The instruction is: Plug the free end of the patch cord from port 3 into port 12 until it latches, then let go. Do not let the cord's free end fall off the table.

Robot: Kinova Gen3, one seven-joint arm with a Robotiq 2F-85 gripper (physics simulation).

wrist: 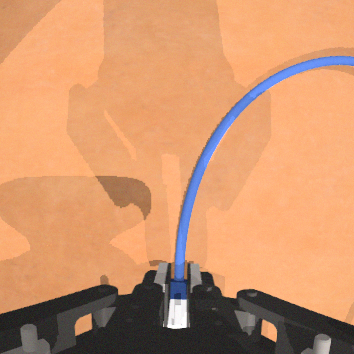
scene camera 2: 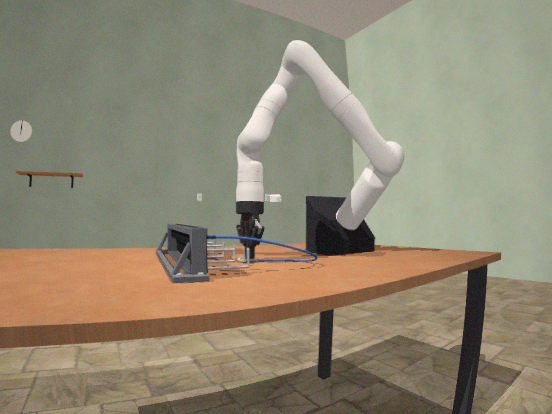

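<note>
The blue patch cord leaves the top back of the grey patch panel, loops out over the table and curves back to my gripper. My gripper points straight down and is shut on the cord's free-end plug, a clear plug with a dark blue boot. The plug sits between the fingertips, low over the table, on the cable side of the panel and apart from it. The panel shows from its end in the scene view, so ports 3 and 12 cannot be made out. The panel does not show in the wrist view.
Grey wire cable guides stick out from the panel towards my gripper, close beside the fingers. The black arm mount stands on the wooden table to the right. The near table edge curves along the front. Arm shadows cross the wrist view.
</note>
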